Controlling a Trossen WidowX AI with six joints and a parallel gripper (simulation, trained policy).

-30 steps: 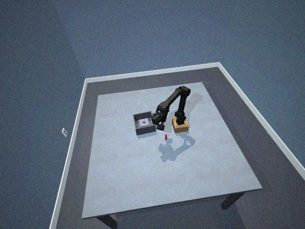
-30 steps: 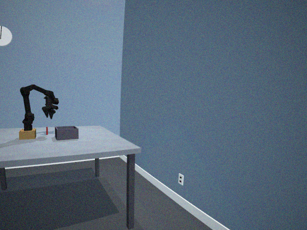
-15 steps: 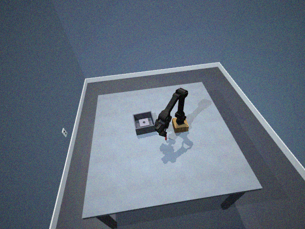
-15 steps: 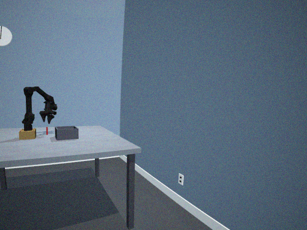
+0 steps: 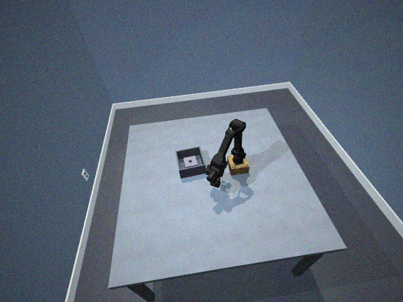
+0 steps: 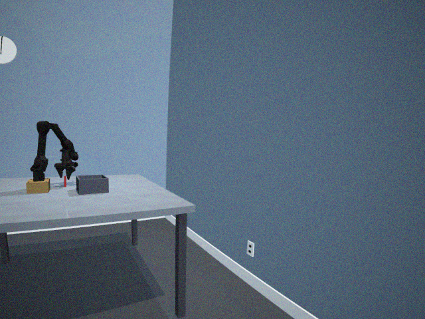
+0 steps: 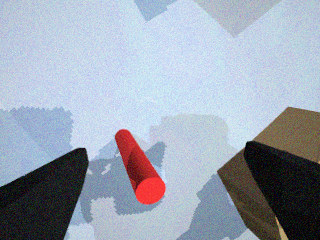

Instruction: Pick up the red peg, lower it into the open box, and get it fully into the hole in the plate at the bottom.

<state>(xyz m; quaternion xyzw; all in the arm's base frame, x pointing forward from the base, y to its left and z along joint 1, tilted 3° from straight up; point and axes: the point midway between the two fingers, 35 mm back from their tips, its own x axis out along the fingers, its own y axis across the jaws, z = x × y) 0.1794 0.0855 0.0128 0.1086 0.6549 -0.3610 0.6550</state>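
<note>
My gripper tip is now 2 cm to the right of the red peg and 2 cm above it. From my gripper tip the other things lie so: pale square plate: 15 cm ahead, 21 cm to the right, 2 cm below; then grey box: 15 cm ahead, 21 cm to the right, 4 cm below.
</note>
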